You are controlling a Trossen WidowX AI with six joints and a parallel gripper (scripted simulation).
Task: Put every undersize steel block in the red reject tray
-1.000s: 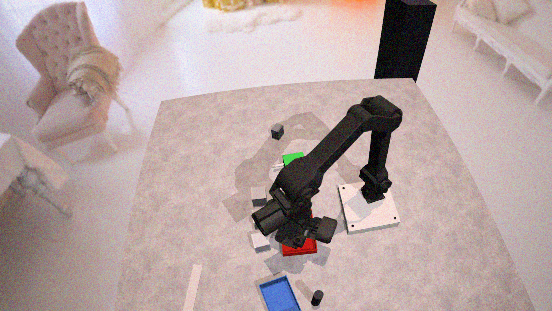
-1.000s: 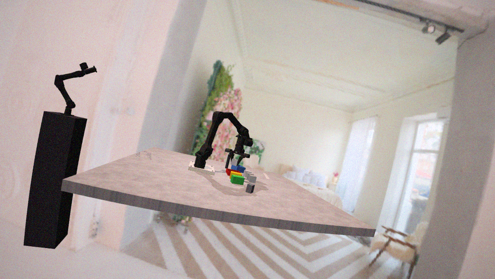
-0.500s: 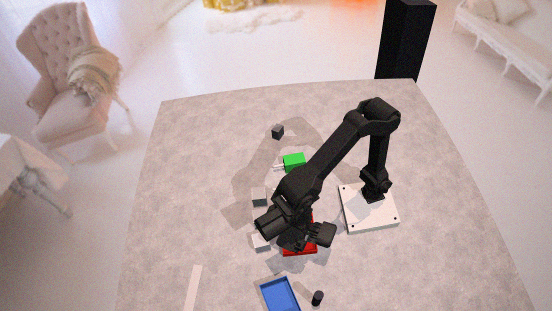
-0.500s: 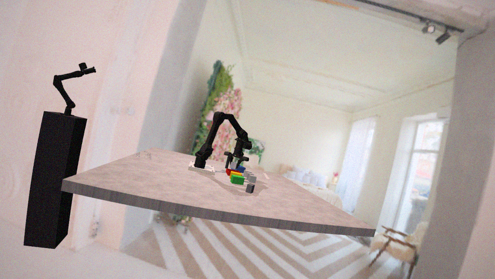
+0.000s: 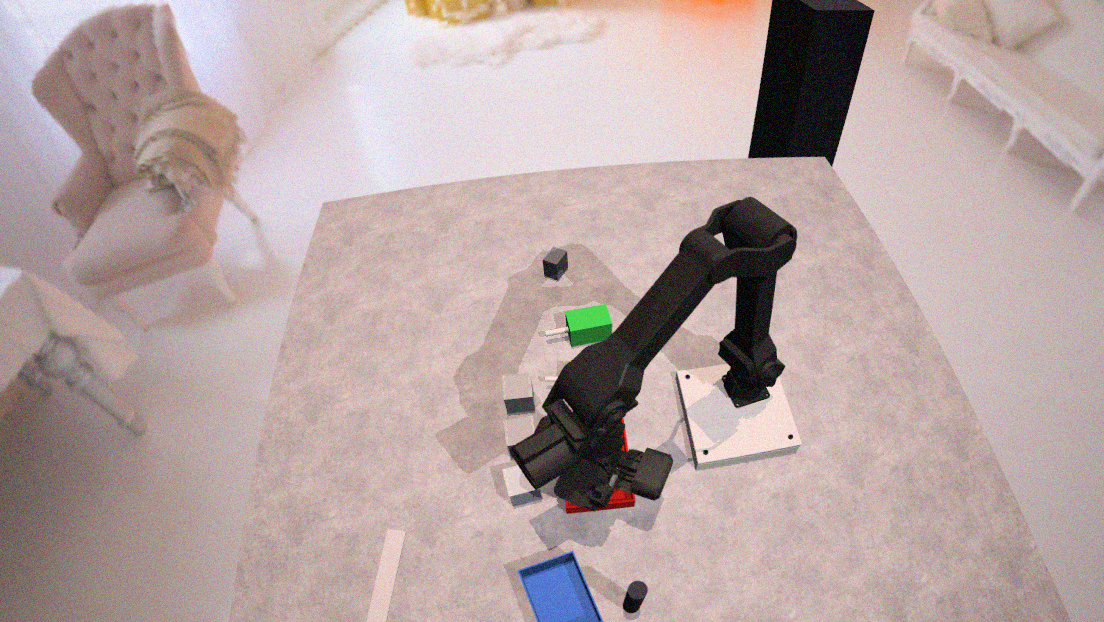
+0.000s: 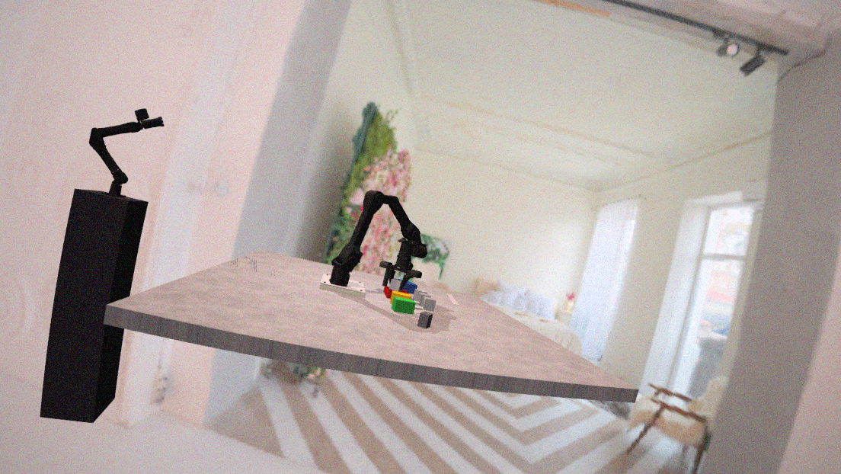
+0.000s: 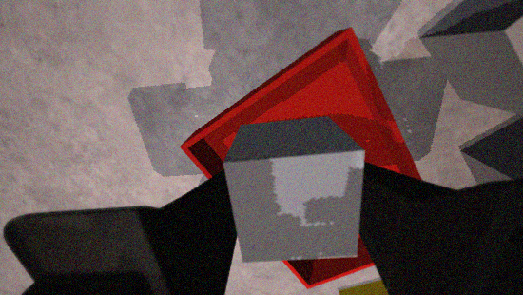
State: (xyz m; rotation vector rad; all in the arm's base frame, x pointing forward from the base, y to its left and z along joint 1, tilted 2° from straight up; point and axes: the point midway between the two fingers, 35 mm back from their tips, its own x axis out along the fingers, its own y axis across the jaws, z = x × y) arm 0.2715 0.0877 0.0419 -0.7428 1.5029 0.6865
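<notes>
The red reject tray lies 30 mm to the right of my gripper tip and 20 mm below it. Round my gripper tip: green GO gauge 30 mm behind, 290 mm to the right, 10 mm below; then blue tray 100 mm ahead, 160 mm to the left, 20 mm below; then yellow gauge 10 mm behind, 180 mm to the right, 10 mm below.
</notes>
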